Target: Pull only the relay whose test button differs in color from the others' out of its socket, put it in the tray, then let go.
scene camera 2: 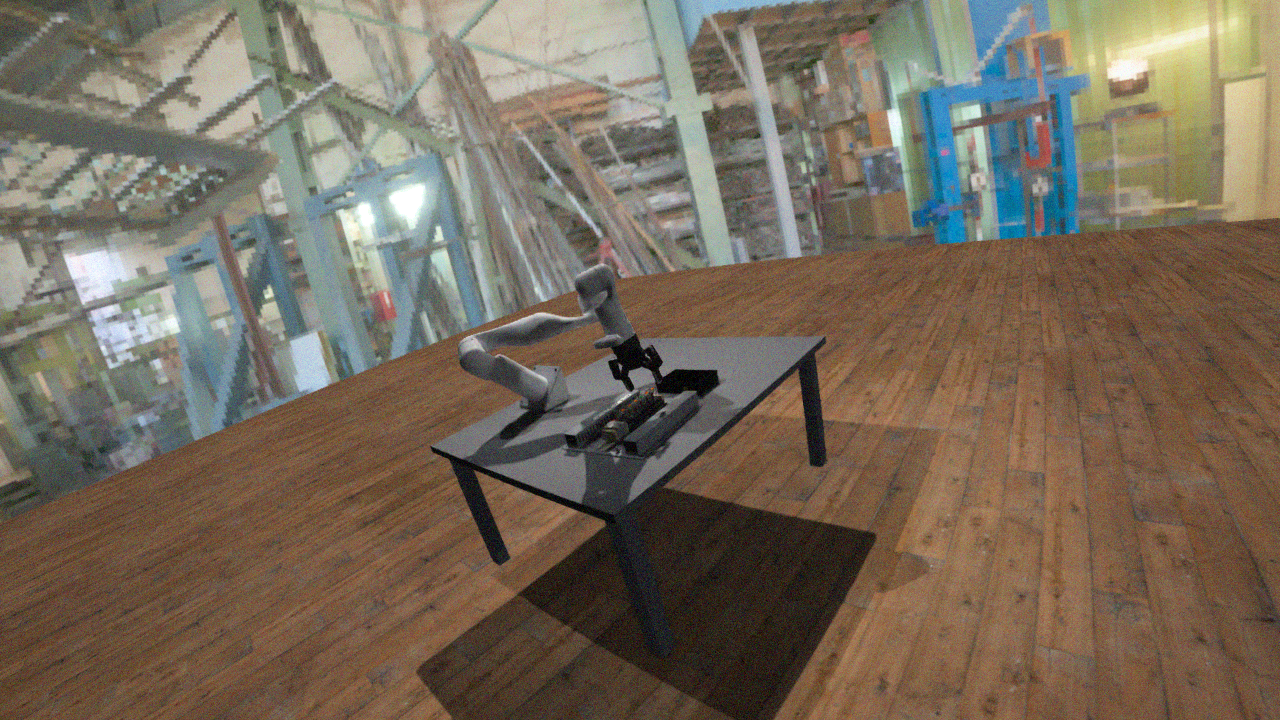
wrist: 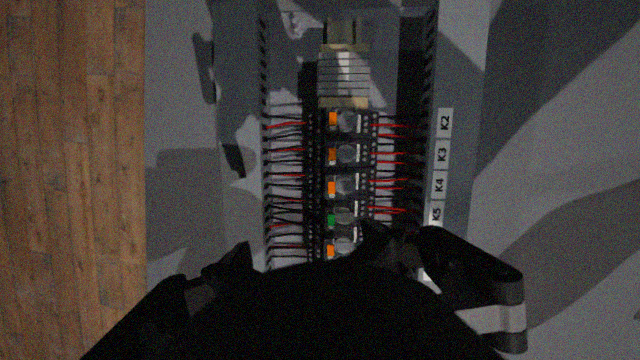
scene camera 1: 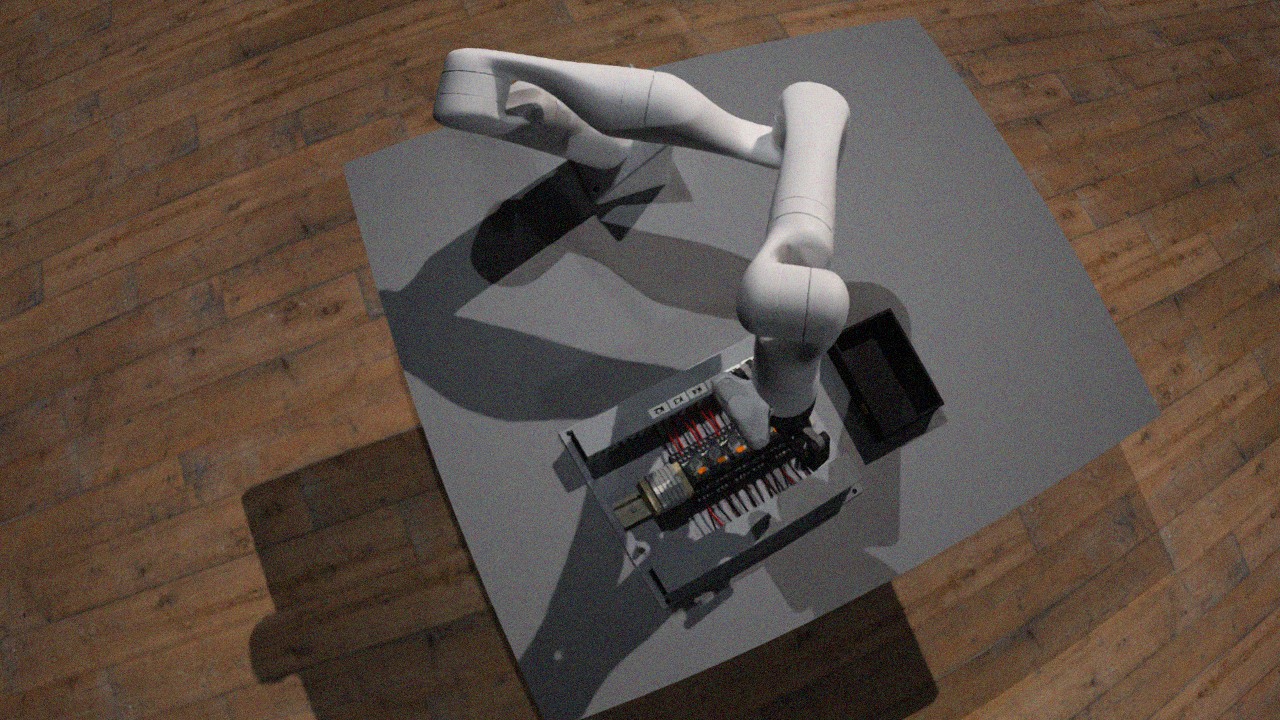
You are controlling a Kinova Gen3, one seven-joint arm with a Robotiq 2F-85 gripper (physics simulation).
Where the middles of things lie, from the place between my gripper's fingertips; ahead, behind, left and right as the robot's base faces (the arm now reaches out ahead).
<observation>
My gripper is now 20 mm past the mounting panel (wrist: 395, 41), 60 mm to the left of it and 90 mm above it.
</observation>
